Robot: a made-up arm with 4 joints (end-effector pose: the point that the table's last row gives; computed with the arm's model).
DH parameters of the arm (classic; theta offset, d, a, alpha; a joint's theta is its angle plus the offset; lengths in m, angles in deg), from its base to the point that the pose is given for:
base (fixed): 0 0.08 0 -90
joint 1: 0 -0.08 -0.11 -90
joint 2: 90 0.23 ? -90
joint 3: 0 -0.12 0.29 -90
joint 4: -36.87 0 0.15 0
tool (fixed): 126.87 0.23 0 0
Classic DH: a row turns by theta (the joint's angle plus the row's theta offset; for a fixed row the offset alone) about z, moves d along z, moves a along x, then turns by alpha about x.
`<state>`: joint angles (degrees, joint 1 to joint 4).
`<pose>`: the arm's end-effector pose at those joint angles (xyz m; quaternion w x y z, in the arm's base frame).
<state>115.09 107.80 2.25 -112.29</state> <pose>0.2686 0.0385 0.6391 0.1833 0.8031 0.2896 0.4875</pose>
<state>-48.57 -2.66 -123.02 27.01</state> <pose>0.5411 -0.3996 -0.3986 0.3441 0.7329 -0.3586 0.4647</pose>
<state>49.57 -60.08 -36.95 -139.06</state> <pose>0.2134 -0.2947 -0.3718 0.5335 -0.3007 0.5905 -0.5255</pose>
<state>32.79 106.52 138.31 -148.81</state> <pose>-0.3818 -0.1775 -0.0406 0.1134 0.9157 0.3848 0.0242</pose>
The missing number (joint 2, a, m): 0.37
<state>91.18 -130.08 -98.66 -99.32</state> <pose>-0.4507 0.2994 -0.2265 0.0525 0.0983 -0.9311 -0.3474</pose>
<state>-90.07 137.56 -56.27 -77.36</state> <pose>0.2930 0.4392 -0.4816 0.3543 -0.8835 -0.0201 0.3058</pose>
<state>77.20 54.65 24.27 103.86</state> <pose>0.0214 -0.6337 0.5408 0.5658 0.2233 0.7160 0.3426</pose>
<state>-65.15 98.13 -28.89 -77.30</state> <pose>-0.2025 0.0330 -0.6881 0.0083 0.7277 -0.0588 -0.6833</pose>
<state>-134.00 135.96 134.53 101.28</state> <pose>0.2828 -0.2882 -0.0136 0.8894 0.2786 -0.0232 0.3617</pose>
